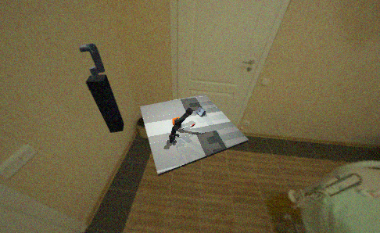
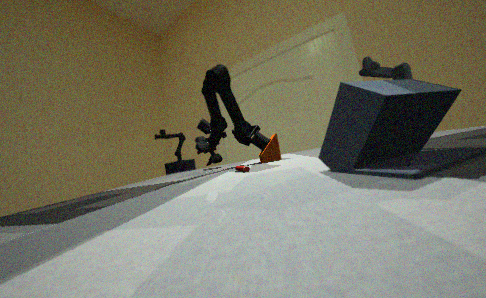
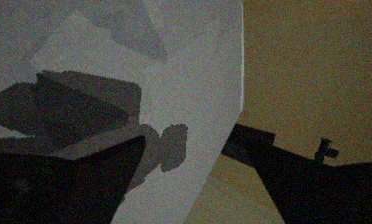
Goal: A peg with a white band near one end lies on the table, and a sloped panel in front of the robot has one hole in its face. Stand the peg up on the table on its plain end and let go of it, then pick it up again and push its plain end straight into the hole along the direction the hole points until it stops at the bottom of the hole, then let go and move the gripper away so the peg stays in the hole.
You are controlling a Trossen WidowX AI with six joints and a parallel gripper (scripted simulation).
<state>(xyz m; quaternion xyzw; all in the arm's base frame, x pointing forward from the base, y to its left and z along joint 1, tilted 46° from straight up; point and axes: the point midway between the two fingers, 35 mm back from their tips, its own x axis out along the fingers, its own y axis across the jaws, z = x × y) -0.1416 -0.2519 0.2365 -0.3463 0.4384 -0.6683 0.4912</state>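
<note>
The red peg lies 41 cm ahead of my gripper tip, 30 cm to the left of it and 5 cm below it. Round my gripper tip: sloped panel (60 cm ahead, 53 cm to the left, 1 cm below).
</note>
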